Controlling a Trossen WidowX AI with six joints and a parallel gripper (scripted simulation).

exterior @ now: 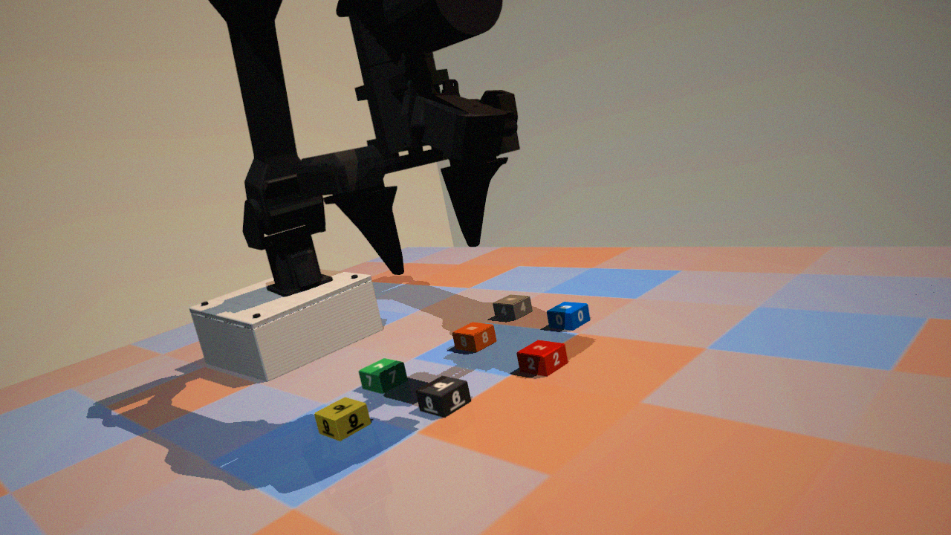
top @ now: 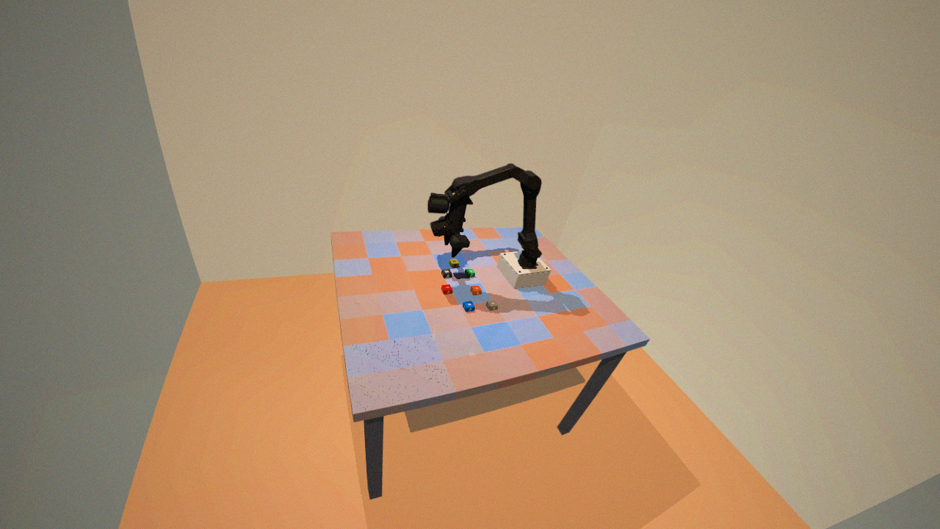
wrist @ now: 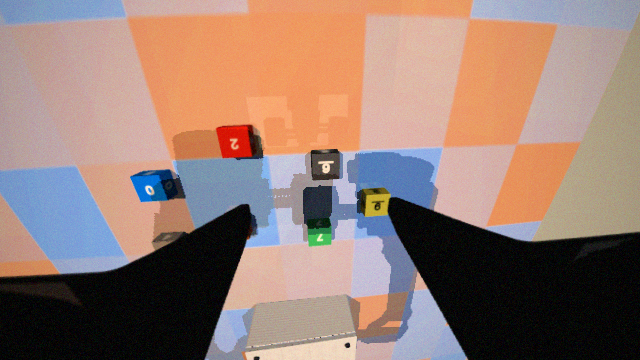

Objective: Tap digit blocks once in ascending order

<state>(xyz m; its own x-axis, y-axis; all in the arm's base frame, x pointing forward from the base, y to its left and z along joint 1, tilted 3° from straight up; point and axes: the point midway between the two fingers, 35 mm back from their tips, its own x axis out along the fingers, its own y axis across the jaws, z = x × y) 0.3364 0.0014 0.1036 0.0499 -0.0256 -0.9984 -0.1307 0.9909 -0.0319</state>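
Now: gripper tip 5 cm past the blue 0 block, 18 cm to the right of it and 12 cm above it. Round my gripper tip: black 6 block 1 cm behind, 2 cm to the right, 12 cm below; then yellow 9 block 6 cm behind, 9 cm to the right, 12 cm below; then red 2 block 1 cm ahead, 8 cm to the left, 12 cm below.
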